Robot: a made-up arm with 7 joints. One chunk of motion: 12 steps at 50 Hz.
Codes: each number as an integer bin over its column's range. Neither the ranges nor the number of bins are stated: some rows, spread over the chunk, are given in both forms.
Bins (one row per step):
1: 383 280 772 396 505 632 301
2: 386 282 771 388 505 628 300
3: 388 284 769 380 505 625 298
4: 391 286 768 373 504 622 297
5: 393 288 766 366 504 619 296
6: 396 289 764 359 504 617 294
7: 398 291 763 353 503 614 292
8: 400 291 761 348 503 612 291
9: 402 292 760 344 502 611 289
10: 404 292 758 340 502 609 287
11: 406 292 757 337 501 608 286
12: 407 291 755 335 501 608 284
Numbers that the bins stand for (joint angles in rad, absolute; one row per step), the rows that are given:
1: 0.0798 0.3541 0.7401 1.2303 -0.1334 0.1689 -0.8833
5: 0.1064 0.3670 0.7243 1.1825 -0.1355 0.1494 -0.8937
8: 0.1251 0.3719 0.7111 1.1539 -0.1376 0.1389 -0.9041
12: 0.1437 0.3719 0.6952 1.1332 -0.1418 0.1329 -0.9187
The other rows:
2: 0.0878 0.3573 0.7375 1.2175 -0.1334 0.1629 -0.8854
3: 0.0931 0.3605 0.7322 1.2048 -0.1334 0.1584 -0.8895
4: 0.1011 0.3638 0.7295 1.1937 -0.1355 0.1539 -0.8916
6: 0.1144 0.3686 0.7190 1.1714 -0.1355 0.1464 -0.8979
7: 0.1197 0.3719 0.7163 1.1618 -0.1376 0.1419 -0.9020
9: 0.1304 0.3735 0.7084 1.1475 -0.1397 0.1374 -0.9083
10: 0.1357 0.3735 0.7031 1.1411 -0.1397 0.1344 -0.9124
11: 0.1410 0.3735 0.7005 1.1364 -0.1418 0.1329 -0.9145

